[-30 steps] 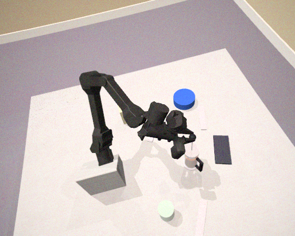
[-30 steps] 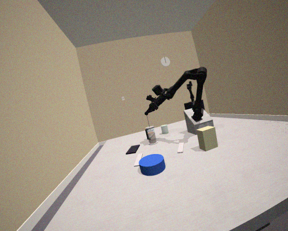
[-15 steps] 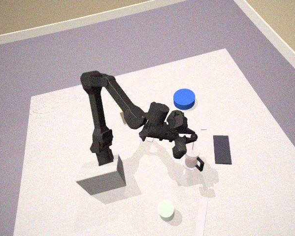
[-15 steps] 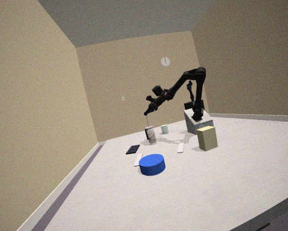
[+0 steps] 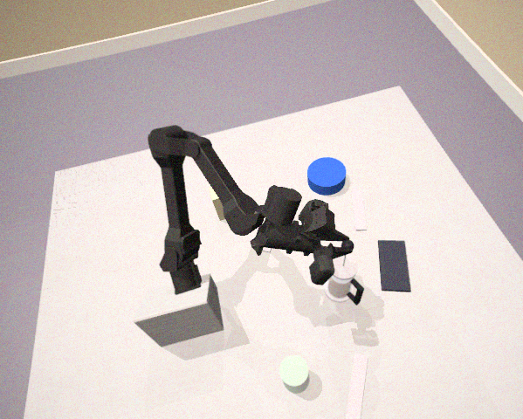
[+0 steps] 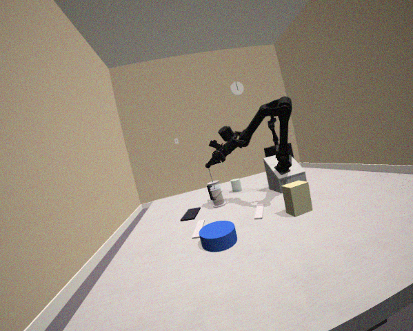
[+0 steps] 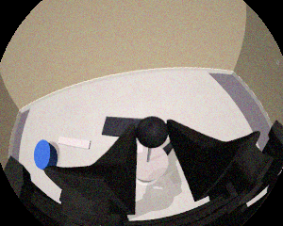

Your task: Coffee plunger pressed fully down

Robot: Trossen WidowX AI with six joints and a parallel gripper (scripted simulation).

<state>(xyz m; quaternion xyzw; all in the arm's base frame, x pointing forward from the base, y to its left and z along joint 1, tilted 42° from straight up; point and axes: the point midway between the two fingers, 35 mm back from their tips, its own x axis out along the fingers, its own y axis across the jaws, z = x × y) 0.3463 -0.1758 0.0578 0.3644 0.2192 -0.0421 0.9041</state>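
Right now the coffee press is 120 mm below my gripper tip, 10 mm to the right of it and 10 mm behind it. From my gripper tip the other things lie so: yellow box: 370 mm to the left, 220 mm behind, 180 mm below; dark flat slab: 230 mm below, 150 mm ahead, 10 mm to the left; blue disc: 360 mm to the left, 210 mm below, 100 mm ahead.
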